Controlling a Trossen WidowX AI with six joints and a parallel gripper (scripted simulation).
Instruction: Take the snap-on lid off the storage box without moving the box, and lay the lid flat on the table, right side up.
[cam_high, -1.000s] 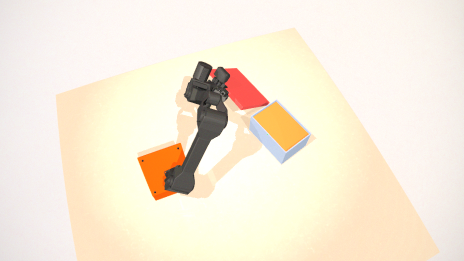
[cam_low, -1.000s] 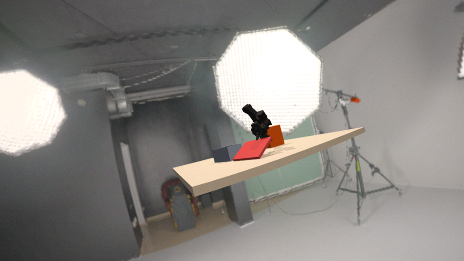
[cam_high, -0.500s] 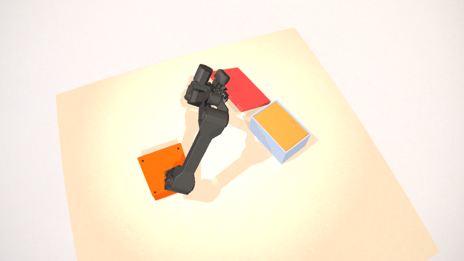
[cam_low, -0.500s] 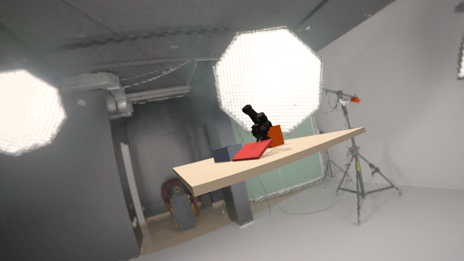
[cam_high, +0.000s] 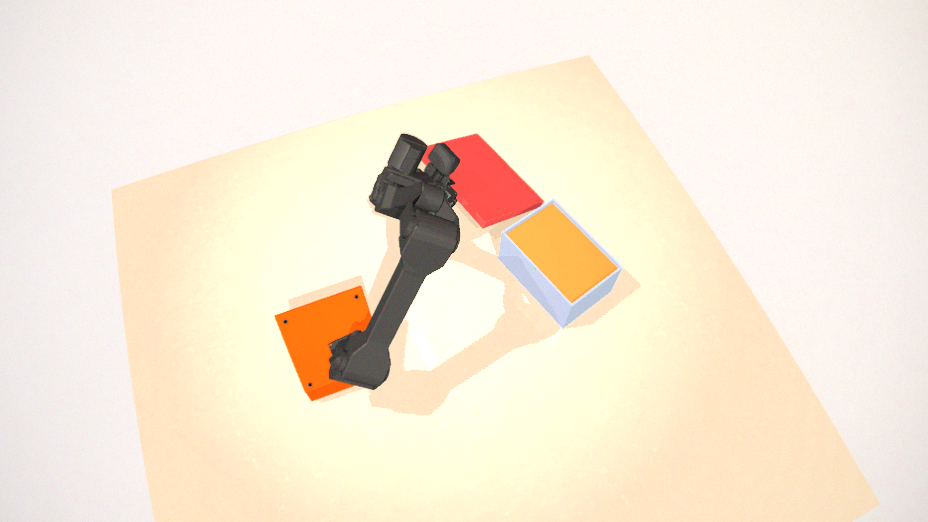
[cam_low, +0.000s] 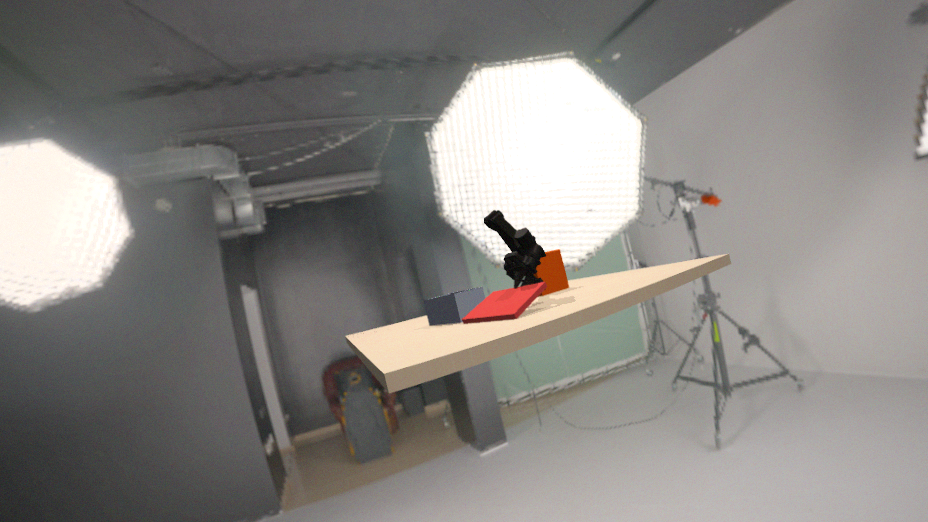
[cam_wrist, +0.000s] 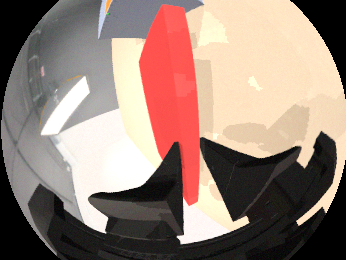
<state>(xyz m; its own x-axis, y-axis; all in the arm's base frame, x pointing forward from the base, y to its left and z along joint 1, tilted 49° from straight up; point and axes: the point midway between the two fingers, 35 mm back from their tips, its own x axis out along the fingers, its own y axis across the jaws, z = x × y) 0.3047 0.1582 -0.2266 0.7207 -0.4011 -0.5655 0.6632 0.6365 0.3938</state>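
My gripper tip is 8 cm short of the lid, 2 cm to the right of it and 2 cm above it. The rest, counted from my gripper tip: storage box (12 cm ahead, 26 cm to the right, 1 cm below).
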